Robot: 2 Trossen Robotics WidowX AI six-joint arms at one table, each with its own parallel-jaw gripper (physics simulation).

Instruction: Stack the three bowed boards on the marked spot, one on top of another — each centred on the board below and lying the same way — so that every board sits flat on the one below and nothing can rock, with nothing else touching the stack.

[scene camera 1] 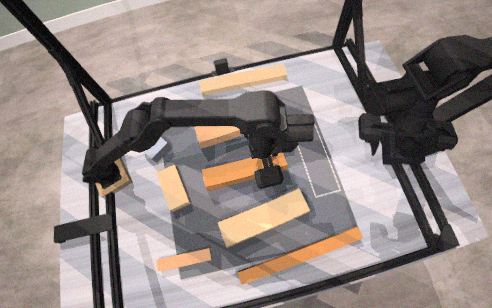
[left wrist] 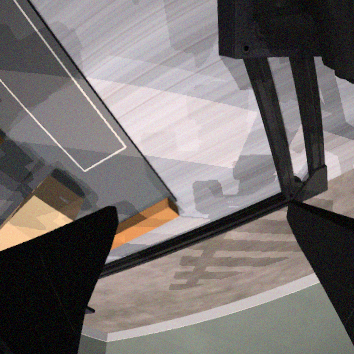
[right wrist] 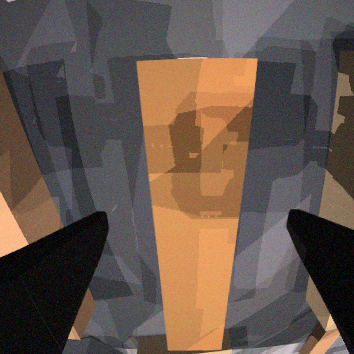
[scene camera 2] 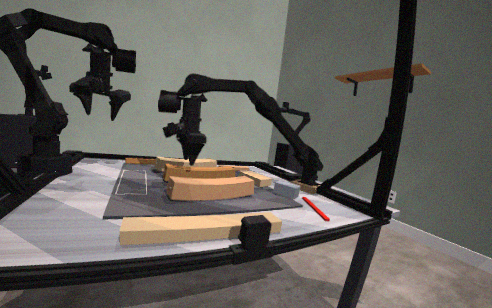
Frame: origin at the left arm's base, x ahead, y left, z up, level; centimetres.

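Where they show: left gripper, between the fingertips: (scene camera 1: 392, 156) (left wrist: 202, 212) (scene camera 2: 100, 117); right gripper, between the fingertips: (scene camera 1: 259, 161) (right wrist: 198, 219) (scene camera 2: 188, 162); left arm's base, origin of its link: (scene camera 1: 407, 143) (scene camera 2: 46, 155); right arm's base, origin of its link: (scene camera 1: 109, 175) (scene camera 2: 307, 183).
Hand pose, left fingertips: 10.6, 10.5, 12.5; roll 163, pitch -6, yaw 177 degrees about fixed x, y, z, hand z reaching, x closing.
Observation:
Things, the pixels of their top centre, and the offset from my left fingertips, as dx, dy, dz.
- orange bowed board, centre of its top: (right wrist: 196, 264) (scene camera 1: 244, 166) (scene camera 2: 200, 166) +34.9, +2.4, -12.5
- salmon bowed board, centre of its top: (scene camera 2: 213, 178) (scene camera 1: 234, 121) +40.2, -11.5, -12.5
- pale bowed board, centre of its top: (left wrist: 18, 240) (scene camera 1: 264, 216) (scene camera 2: 187, 158) +27.8, +15.1, -12.6
- long pale beam, centre of its top: (scene camera 2: 208, 221) (scene camera 1: 242, 77) +40.8, -30.7, -15.8
- long orange strip, centre of its top: (left wrist: 99, 250) (scene camera 1: 301, 255) +17.2, +23.4, -15.4
- pale block, centre of its top: (scene camera 1: 172, 186) (scene camera 2: 255, 174) +55.1, +10.3, -14.9
- small orange strip, centre of its top: (right wrist: 324, 342) (scene camera 1: 183, 259) (scene camera 2: 234, 166) +47.6, +29.2, -16.0
- grey block, centre of its top: (scene camera 1: 152, 143) (scene camera 2: 288, 182) +64.4, -1.9, -13.7
- red stick, centre of its top: (scene camera 2: 314, 206) +70.2, -12.2, -17.6
An orange bowed board (scene camera 1: 225, 177) (scene camera 2: 215, 172) (right wrist: 200, 275) lies on the dark mat between a salmon bowed board (scene camera 1: 215, 135) (scene camera 2: 212, 189) and a pale bowed board (scene camera 1: 265, 217) (left wrist: 30, 220). The marked spot, a white outline (scene camera 1: 328, 193) (scene camera 2: 146, 182) (left wrist: 105, 159), holds no board. My right gripper (scene camera 1: 269, 175) (scene camera 2: 192, 161) (right wrist: 198, 219) is open above the orange board, its fingertips apart on either side of it in the wrist view; the arm hides part of the boards in scene camera 1. My left gripper (scene camera 2: 100, 116) (left wrist: 202, 212) is open and empty, high beside the mat.
A long pale beam (scene camera 1: 245, 80) (scene camera 2: 175, 230) and a long orange strip (scene camera 1: 300, 255) (left wrist: 150, 225) lie at opposite mat sides. A pale block (scene camera 1: 173, 189) (scene camera 2: 257, 179), a small orange strip (scene camera 1: 184, 260), a grey block (scene camera 2: 286, 188) and a red stick (scene camera 2: 316, 209) lie around. Black frame bars edge the table.

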